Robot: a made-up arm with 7 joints.
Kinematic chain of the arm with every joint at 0, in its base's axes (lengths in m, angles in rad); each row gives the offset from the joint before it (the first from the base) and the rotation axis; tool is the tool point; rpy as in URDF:
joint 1: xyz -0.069 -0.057 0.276 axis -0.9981 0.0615 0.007
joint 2: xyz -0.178 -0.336 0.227 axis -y
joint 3: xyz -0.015 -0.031 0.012 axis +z
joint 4: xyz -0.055 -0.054 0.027 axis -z
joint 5: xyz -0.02 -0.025 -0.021 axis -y
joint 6: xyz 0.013 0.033 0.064 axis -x
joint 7: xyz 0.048 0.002 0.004 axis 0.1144 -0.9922 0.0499
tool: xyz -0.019 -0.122 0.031 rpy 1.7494 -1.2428 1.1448
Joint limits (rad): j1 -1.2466..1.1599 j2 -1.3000..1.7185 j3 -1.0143..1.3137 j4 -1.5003..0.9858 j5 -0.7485..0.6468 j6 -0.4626..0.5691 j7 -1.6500..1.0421
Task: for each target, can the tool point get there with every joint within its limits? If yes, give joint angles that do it. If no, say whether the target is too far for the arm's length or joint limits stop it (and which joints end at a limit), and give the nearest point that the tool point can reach.
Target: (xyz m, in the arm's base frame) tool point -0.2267 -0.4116 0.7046
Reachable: yes | joints 0.0649 0.4812 1.0174 -0.6039 0.0026 0.1353 -0.9580
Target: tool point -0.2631 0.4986 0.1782
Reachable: no: joint limits stop it (at a limit: joint 1, joint 3, joint 4, joint 5, joint 6) | nearest point -0.2370 0.2463 0.6805 | short by 0.563 m
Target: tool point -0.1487 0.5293 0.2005
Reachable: no: joint limits stop it (at a limit: joint 1, joint 3, joint 4, joint 5, joint 6) | nearest point -0.1537 0.2367 0.6724 | short by 0.555 m
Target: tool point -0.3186 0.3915 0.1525
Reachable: no: joint limits stop it (at a limit: joint 1, joint 3, joint 4, joint 5, joint 6) | nearest point -0.3250 0.2206 0.6734 | short by 0.548 m
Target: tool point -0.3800 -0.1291 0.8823
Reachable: yes | joints 0.9364 0.5683 0.0755 0.5989 0.0195 0.2711 0.3079
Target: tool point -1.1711 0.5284 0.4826
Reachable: no: too far | nearest point -0.4554 0.1234 0.6904 | short by 0.848 m
